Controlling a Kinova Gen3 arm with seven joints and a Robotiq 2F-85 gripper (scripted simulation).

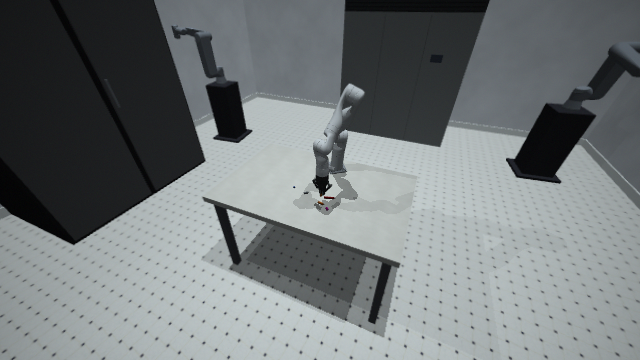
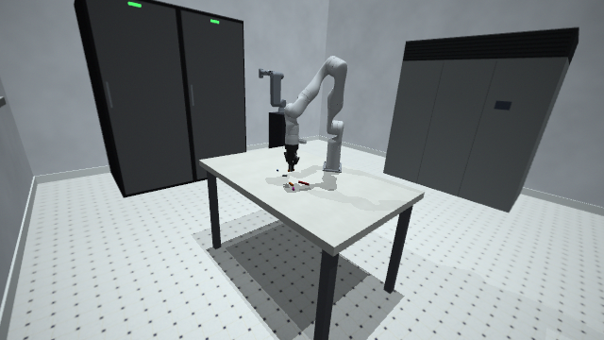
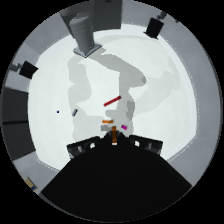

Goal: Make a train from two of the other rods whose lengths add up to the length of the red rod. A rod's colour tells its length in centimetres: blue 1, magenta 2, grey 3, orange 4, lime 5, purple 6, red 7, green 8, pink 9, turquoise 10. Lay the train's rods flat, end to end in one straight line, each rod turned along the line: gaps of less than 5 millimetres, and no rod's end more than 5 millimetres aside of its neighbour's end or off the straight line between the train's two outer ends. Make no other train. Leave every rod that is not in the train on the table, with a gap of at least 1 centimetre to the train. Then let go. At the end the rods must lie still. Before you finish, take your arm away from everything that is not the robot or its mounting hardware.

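Now: hand 100 mm past the grey rod, 140 mm to the left of it and 110 mm above it. Also, from my hand: magenta rod 10 mm ahead, 40 mm to the left, 110 mm below; red rod 90 mm behind, 20 mm to the left, 110 mm below; tiny blue rod 130 mm behind, 240 mm to the right, 110 mm below.
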